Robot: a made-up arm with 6 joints.
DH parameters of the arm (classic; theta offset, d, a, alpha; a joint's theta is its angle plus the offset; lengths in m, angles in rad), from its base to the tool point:
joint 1: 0 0.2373 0 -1.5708
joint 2: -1.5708 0 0.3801 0
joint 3: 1.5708 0.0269 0 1.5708
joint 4: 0 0.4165 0 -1.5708
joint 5: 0 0 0 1.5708
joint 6: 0 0.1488 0 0
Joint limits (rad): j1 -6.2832..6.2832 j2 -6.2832..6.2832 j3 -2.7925..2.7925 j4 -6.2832..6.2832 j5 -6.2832..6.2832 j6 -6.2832..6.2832
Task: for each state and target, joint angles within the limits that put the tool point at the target. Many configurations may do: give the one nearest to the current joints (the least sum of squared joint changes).
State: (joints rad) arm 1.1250 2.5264 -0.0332 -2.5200 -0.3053 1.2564
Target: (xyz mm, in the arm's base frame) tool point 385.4 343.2 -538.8
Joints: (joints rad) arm 0.6092 2.4529 0.0789 -2.5820 -0.4454 1.2564
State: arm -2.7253 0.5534 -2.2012 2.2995 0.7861 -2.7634
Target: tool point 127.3 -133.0 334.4
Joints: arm -3.1661 0.9728 -2.5754 2.3549 1.3563 -2.7634
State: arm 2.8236 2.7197 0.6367 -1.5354 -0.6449 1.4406
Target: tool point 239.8 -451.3 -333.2
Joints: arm 2.3267 3.1698 1.1528 -1.6355 -0.8163 1.4406
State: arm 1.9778 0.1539 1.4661 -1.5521 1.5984 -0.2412
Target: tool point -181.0 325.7 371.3
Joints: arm 2.3874 0.1405 2.0083 -1.3054 1.7833 -0.2412
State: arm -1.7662 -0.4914 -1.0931 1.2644 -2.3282 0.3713
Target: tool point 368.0 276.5 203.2
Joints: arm -2.6174 -0.9226 -1.5357 1.0507 -2.4527 0.3713
